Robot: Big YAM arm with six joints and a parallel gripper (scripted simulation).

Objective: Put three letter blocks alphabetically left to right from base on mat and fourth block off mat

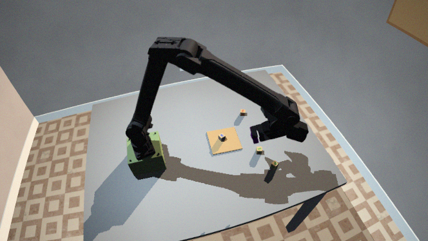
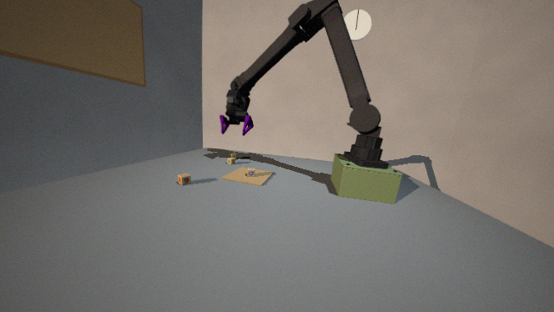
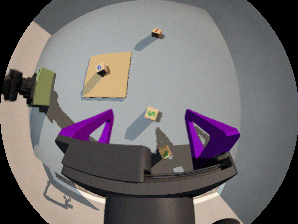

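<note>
Right now my hand is 100 mm past the tan mat, 140 mm to the right of it and 140 mm above it. From my hand the other things lie so: block 20 mm ahead, 100 mm to the right, 130 mm below.
</note>
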